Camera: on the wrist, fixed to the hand. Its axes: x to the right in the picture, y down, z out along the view.
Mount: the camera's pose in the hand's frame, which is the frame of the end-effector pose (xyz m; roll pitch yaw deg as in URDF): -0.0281 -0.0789 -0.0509 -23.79 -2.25 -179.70
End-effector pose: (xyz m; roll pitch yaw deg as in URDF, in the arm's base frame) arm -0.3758 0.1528 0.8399 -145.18 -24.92 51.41
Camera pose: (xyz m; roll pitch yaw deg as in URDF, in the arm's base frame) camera -0.4424 0.1266 0.9068 120.65 26.59 -130.30
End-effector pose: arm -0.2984 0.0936 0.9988 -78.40 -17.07 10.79
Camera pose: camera -0.3318 0.0203 1.0547 53.97 16.31 -171.44
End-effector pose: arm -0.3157 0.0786 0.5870 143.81 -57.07 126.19
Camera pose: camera -0.3851 0.0147 0.5604 -165.80 59.05 -51.70
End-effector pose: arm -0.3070 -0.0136 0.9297 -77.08 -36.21 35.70
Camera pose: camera -0.3176 -0.1040 0.9660 51.77 35.39 -146.91
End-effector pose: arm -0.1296 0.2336 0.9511 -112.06 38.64 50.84
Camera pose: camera -0.0935 0.2502 1.0407 90.01 -38.04 -131.95
